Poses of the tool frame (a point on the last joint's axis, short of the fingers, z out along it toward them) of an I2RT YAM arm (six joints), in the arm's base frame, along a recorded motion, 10 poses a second.
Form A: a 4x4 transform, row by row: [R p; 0 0 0 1], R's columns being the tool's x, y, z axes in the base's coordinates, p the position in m. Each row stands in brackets.
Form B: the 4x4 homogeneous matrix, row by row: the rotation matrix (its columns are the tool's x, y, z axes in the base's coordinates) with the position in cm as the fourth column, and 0 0 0 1 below. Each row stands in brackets. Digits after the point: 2 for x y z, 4 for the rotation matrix.
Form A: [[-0.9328 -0.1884 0.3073 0.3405], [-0.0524 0.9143 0.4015 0.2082], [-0.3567 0.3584 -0.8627 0.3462], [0 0 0 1]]
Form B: [[-0.9328 -0.1884 0.3073 34.05], [-0.0524 0.9143 0.4015 20.82], [-0.3567 0.3584 -0.8627 34.62], [0 0 0 1]]
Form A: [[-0.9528 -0.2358 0.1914 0.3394], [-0.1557 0.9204 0.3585 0.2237], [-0.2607 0.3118 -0.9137 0.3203], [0 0 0 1]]
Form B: [[-0.9528 -0.2358 0.1914 33.94], [-0.1557 0.9204 0.3585 22.37], [-0.2607 0.3118 -0.9137 32.03], [0 0 0 1]]
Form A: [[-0.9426 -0.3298 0.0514 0.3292], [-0.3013 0.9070 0.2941 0.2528], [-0.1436 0.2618 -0.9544 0.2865], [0 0 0 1]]
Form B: [[-0.9426 -0.3298 0.0514 32.92], [-0.3013 0.9070 0.2941 25.28], [-0.1436 0.2618 -0.9544 28.65], [0 0 0 1]]
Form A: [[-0.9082 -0.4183 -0.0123 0.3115], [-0.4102 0.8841 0.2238 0.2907], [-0.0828 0.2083 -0.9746 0.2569], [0 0 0 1]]
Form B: [[-0.9082 -0.4183 -0.0123 31.15], [-0.4102 0.8841 0.2238 29.07], [-0.0828 0.2083 -0.9746 25.69], [0 0 0 1]]
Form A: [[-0.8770 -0.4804 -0.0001 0.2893], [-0.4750 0.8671 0.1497 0.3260], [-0.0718 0.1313 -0.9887 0.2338], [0 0 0 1]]
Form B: [[-0.8770 -0.4804 -0.0001 28.93], [-0.4750 0.8671 0.1497 32.60], [-0.0718 0.1313 -0.9887 23.38], [0 0 0 1]]
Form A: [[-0.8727 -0.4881 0.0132 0.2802], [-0.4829 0.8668 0.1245 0.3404], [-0.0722 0.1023 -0.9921 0.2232], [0 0 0 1]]
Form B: [[-0.8727 -0.4881 0.0132 28.02], [-0.4829 0.8668 0.1245 34.04], [-0.0722 0.1023 -0.9921 22.32], [0 0 0 1]]
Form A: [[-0.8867 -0.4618 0.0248 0.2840], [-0.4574 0.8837 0.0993 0.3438], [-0.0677 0.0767 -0.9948 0.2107], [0 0 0 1]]
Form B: [[-0.8867 -0.4618 0.0248 28.40], [-0.4574 0.8837 0.0993 34.38], [-0.0677 0.0767 -0.9948 21.07], [0 0 0 1]]
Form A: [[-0.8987 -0.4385 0.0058 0.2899], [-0.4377 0.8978 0.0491 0.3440], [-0.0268 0.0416 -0.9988 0.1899], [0 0 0 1]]
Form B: [[-0.8987 -0.4385 0.0058 28.99], [-0.4377 0.8978 0.0491 34.40], [-0.0268 0.0416 -0.9988 18.99], [0 0 0 1]]
